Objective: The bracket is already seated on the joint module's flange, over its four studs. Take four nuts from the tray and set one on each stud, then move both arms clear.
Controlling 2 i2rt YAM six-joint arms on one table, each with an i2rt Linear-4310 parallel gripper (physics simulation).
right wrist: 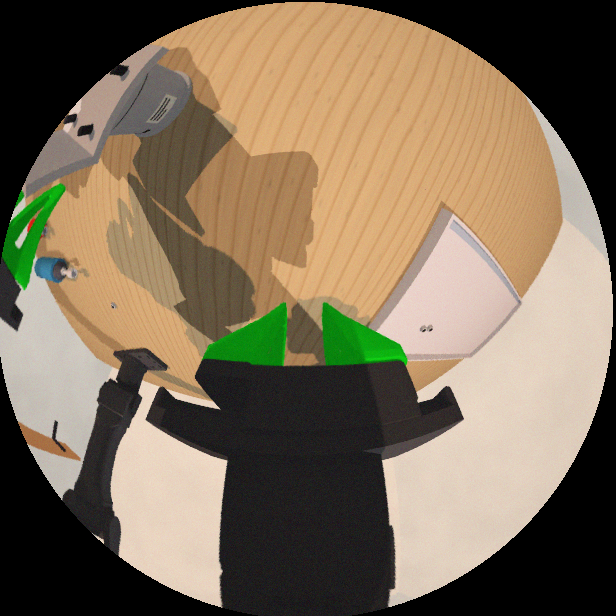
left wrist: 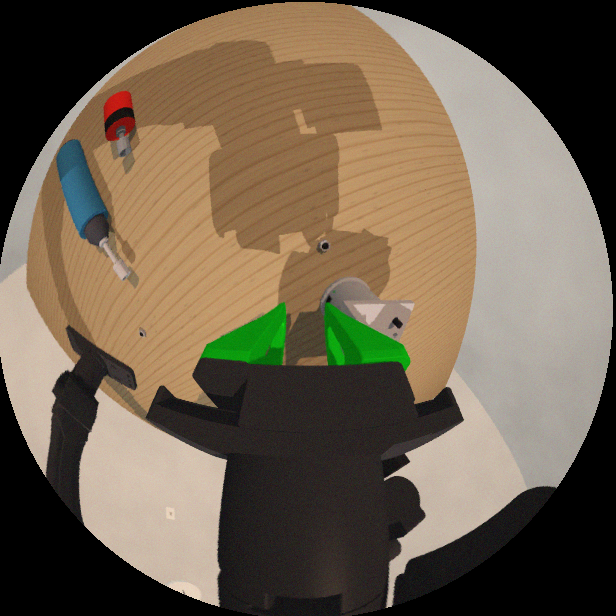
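In the left wrist view my left gripper (left wrist: 305, 324) has green fingers, nearly shut, with nothing between them. It hangs above the table, just left of the grey joint module with its bracket (left wrist: 370, 310). One loose nut (left wrist: 324, 245) lies on the wood beyond the module and another (left wrist: 141, 331) lies far left. In the right wrist view my right gripper (right wrist: 303, 321) is also nearly shut and empty. It is left of the white tray (right wrist: 453, 287), which holds two nuts (right wrist: 426, 329). The module (right wrist: 123, 106) is at the top left, with small dark pieces on the bracket.
A red-handled tool (left wrist: 118, 117) and a blue-handled driver (left wrist: 86, 198) lie at the table's far left. The left gripper's fingers (right wrist: 28, 229) show at the left edge of the right wrist view. A black clamp (left wrist: 103, 362) sits on the table's near edge.
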